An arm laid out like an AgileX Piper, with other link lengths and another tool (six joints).
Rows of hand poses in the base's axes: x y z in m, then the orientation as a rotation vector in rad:
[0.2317, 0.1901, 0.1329, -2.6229, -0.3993, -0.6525]
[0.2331, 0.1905, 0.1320, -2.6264, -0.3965, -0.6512]
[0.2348, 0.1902, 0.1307, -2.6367, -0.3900, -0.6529]
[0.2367, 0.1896, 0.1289, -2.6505, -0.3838, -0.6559]
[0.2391, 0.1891, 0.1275, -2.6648, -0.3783, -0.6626]
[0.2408, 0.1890, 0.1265, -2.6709, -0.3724, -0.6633]
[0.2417, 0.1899, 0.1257, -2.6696, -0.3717, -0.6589]
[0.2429, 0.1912, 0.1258, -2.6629, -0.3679, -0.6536]
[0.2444, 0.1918, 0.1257, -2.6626, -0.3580, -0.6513]
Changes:
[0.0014, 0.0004, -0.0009, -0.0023, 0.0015, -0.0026]
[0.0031, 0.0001, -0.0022, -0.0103, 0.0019, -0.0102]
[0.0050, -0.0005, -0.0040, -0.0217, 0.0014, -0.0188]
[0.0074, -0.0010, -0.0054, -0.0342, -0.0017, -0.0278]
[0.0091, -0.0011, -0.0064, -0.0383, -0.0010, -0.0335]
[0.0100, -0.0002, -0.0072, -0.0365, 0.0021, -0.0327]
[0.0112, 0.0011, -0.0071, -0.0286, 0.0062, -0.0322]
[0.0127, 0.0017, -0.0072, -0.0254, 0.0093, -0.0380]

